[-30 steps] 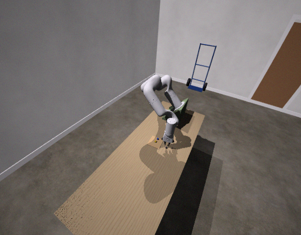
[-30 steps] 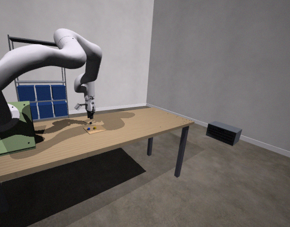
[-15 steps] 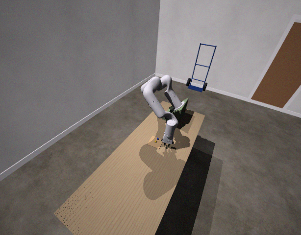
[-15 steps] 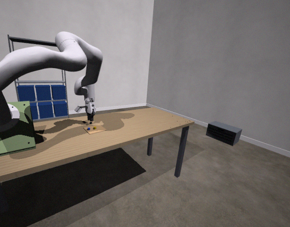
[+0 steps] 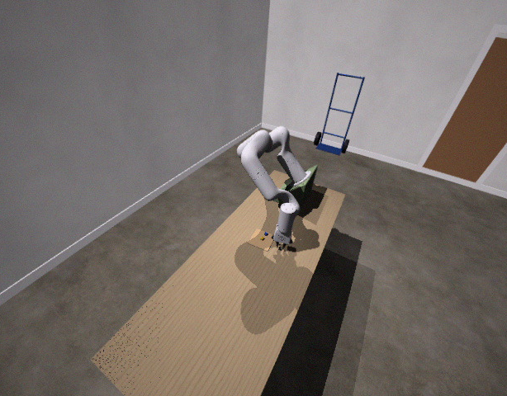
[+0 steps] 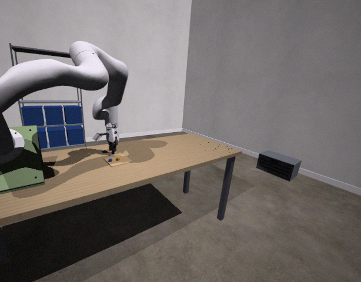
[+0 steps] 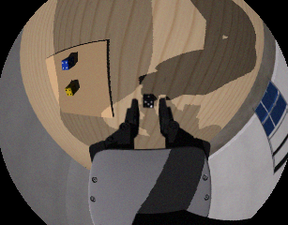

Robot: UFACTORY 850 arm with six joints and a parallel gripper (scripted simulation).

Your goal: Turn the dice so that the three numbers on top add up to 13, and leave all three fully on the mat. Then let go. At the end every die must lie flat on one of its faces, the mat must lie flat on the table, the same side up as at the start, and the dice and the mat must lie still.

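Now: hand 30 mm above the black die. The rest, counted from my hand: blue die (50 mm behind, 130 mm to the right, 30 mm below); then tan mat (130 mm to the right, 40 mm below); then yellow die (130 mm to the right, 30 mm below).
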